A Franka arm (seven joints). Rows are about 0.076 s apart.
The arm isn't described. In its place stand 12 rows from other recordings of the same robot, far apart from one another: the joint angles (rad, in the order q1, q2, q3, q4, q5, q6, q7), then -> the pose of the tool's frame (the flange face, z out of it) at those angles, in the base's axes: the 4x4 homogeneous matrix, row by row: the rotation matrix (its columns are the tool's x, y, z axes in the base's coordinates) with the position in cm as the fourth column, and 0 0 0 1 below.
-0.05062, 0.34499, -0.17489, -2.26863, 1.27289, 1.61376, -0.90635 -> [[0.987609 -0.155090 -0.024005 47.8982], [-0.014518 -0.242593 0.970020 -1.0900], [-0.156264 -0.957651 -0.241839 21.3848], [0 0 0 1]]
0.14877, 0.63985, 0.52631, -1.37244, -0.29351, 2.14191, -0.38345 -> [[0.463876 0.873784 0.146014 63.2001], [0.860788 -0.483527 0.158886 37.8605], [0.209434 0.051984 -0.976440 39.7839], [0 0 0 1]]
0.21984, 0.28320, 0.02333, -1.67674, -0.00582, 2.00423, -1.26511 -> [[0.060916 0.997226 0.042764 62.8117], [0.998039 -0.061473 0.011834 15.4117], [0.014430 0.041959 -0.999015 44.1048], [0 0 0 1]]
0.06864, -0.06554, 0.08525, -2.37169, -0.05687, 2.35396, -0.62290 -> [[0.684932 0.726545 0.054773 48.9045], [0.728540 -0.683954 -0.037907 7.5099], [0.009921 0.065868 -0.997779 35.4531], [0 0 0 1]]
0.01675, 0.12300, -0.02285, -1.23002, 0.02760, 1.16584, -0.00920 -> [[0.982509 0.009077 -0.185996 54.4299], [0.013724 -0.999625 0.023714 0.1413], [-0.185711 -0.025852 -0.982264 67.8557], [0 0 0 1]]
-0.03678, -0.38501, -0.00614, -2.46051, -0.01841, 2.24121, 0.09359 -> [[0.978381 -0.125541 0.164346 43.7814], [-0.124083 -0.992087 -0.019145 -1.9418], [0.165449 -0.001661 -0.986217 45.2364], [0 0 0 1]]
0.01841, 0.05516, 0.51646, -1.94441, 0.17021, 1.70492, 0.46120 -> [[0.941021 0.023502 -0.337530 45.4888], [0.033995 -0.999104 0.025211 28.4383], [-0.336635 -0.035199 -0.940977 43.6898], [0 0 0 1]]
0.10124, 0.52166, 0.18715, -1.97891, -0.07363, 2.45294, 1.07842 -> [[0.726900 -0.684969 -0.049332 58.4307], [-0.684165 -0.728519 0.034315 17.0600], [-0.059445 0.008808 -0.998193 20.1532], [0 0 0 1]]
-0.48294, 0.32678, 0.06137, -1.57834, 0.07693, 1.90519, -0.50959 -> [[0.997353 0.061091 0.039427 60.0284], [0.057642 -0.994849 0.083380 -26.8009], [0.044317 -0.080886 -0.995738 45.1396], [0 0 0 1]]
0.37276, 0.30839, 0.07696, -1.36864, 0.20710, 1.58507, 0.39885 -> [[0.983727 0.020086 -0.178543 57.2739], [0.050533 -0.984548 0.167665 29.2693], [-0.172416 -0.173959 -0.969542 53.8989], [0 0 0 1]]
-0.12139, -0.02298, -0.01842, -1.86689, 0.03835, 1.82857, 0.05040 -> [[0.979929 -0.199107 -0.009779 54.8623], [-0.198587 -0.979297 0.039242 -7.4146], [-0.017389 -0.036513 -0.999182 51.8397], [0 0 0 1]]
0.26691, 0.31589, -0.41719, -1.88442, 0.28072, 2.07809, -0.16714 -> [[0.990673 -0.121910 -0.060866 60.7615], [-0.113412 -0.985321 0.127591 -6.4493], [-0.075527 -0.119498 -0.989958 34.6720], [0 0 0 1]]
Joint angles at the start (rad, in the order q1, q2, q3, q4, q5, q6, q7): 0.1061, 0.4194, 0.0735, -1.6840, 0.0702, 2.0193, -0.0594
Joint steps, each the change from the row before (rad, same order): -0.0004, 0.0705, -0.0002, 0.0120, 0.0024, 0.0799, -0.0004; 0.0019, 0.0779, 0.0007, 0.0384, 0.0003, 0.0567, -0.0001; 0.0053, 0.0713, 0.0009, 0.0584, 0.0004, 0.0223, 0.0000; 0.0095, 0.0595, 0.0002, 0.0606, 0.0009, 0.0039, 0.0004; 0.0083, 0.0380, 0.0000, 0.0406, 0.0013, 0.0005, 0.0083; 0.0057, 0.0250, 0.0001, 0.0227, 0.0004, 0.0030, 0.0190; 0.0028, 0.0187, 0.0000, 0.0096, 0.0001, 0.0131, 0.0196; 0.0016, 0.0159, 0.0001, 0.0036, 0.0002, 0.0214, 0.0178; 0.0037, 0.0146, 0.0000, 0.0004, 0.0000, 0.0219, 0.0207; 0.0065, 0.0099, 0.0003, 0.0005, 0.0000, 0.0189, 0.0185; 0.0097, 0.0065, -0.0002, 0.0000, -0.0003, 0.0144, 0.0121; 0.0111, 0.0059, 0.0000, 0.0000, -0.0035, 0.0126, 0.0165
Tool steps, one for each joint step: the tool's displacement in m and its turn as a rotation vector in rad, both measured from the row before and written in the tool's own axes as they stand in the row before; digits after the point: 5 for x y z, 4 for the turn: 0.01471, 0.00497, 0.03341, 0.0036, 0.0220, 0.0069; 0.01570, 0.00277, 0.02975, 0.0030, 0.0175, 0.0026; 0.01509, -0.00068, 0.02091, 0.0040, 0.0093, -0.0022; 0.01296, -0.00407, 0.01471, 0.0039, 0.0044, -0.0061; 0.00803, -0.00414, 0.00931, 0.0030, 0.0025, 0.0024; 0.00427, -0.00285, 0.00789, 0.0015, 0.0002, 0.0149; 0.00228, -0.00081, 0.00820, 0.0006, 0.0038, 0.0184; 0.00168, -0.00005, 0.00808, 0.0005, 0.0090, 0.0178; 0.00070, -0.00149, 0.00870, 0.0002, 0.0074, 0.0187; 0.00055, -0.00408, 0.00578, 0.0006, 0.0088, 0.0129; -0.00006, -0.00632, 0.00420, 0.0000, 0.0069, 0.0031; -0.00045, -0.00742, 0.00404, -0.0022, 0.0056, 0.0038
